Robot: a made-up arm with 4 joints. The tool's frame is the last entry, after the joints.
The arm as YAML. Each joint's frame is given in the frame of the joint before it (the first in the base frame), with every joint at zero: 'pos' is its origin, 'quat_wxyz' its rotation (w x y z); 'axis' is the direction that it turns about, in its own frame. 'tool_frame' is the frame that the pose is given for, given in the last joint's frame.
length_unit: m
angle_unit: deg
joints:
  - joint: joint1
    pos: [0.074, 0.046, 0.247]
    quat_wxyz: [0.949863, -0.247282, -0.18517, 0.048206]
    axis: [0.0, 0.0, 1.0]
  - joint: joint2
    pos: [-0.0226, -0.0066, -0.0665]
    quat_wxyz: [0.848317, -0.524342, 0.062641, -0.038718]
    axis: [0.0, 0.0, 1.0]
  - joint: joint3
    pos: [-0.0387, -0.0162, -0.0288]
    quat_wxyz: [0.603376, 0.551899, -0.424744, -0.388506]
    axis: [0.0, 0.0, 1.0]
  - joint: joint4
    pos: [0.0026, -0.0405, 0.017]
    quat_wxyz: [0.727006, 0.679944, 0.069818, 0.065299]
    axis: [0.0, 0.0, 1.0]
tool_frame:
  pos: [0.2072, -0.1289, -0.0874]
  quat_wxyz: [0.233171, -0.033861, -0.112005, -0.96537]
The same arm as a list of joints. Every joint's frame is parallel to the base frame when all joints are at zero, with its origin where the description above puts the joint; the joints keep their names.
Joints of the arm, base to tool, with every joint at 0 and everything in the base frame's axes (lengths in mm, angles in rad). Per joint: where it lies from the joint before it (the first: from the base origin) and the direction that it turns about. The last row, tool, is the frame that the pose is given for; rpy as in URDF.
joint1: axis -0.375613 0.451915 0.809128 origin 74.0 46.0 247.0
joint2: axis -0.030001 0.999227 -0.025401 origin 4.0 -40.0 -58.0
joint3: axis -x origin -41.0 -30.0 3.0
joint4: axis -0.065602 -0.95293 0.296009 origin -17.0 -40.0 7.0
tool: origin 137.0 136.0 173.0 rpy 1.0347 0.9460 -0.7635

